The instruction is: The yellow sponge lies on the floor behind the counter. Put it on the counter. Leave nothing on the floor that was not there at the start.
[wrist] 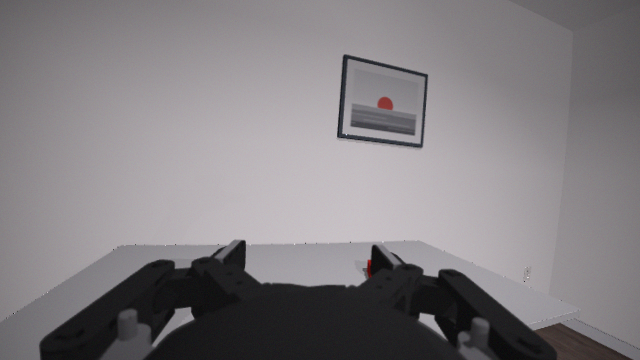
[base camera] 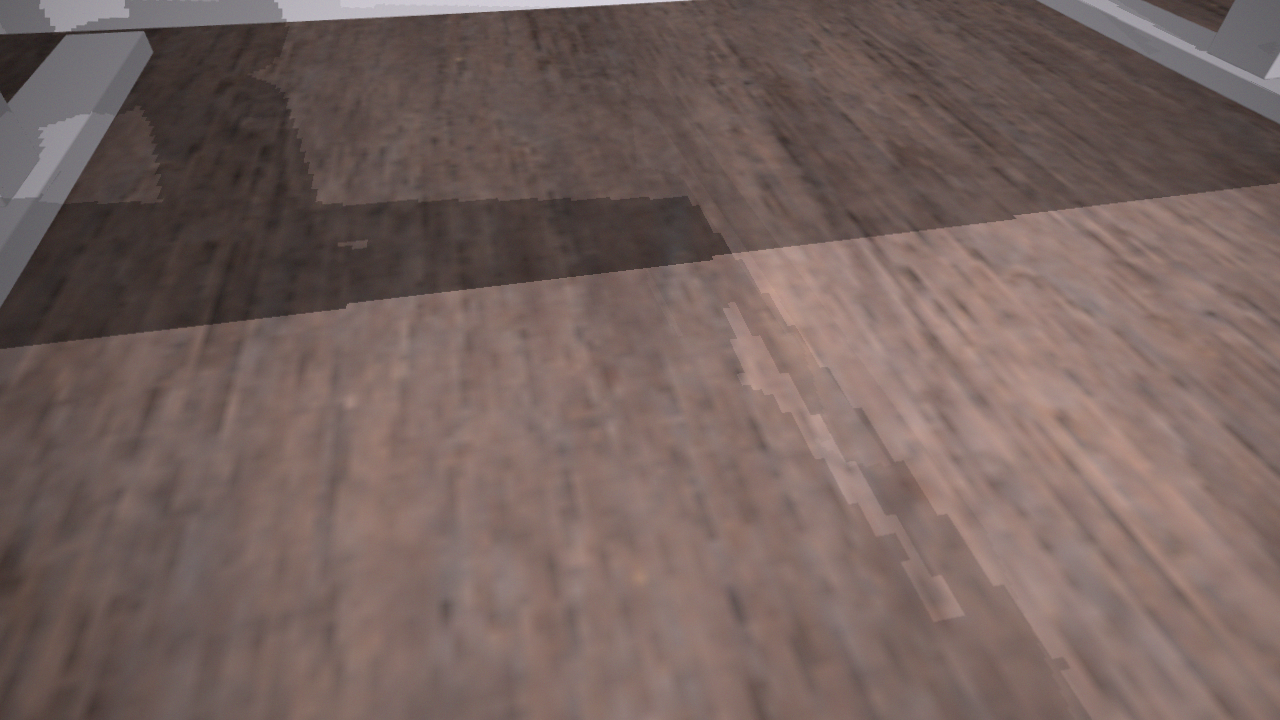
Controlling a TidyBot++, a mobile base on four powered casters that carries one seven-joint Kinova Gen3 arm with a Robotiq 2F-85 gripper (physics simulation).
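The yellow sponge does not show in either view. A white table top, which may be the counter, spreads ahead of and below my gripper in the wrist view. My gripper is open, with nothing seen between its fingers. A small red object on the table top is mostly hidden behind the right finger. The gripper's own body hides the near part of the table top.
In the base camera, a grey foot bar stands on the wooden floor at the left, and another foot bar is at the upper right. A white wall with a framed picture is behind the table.
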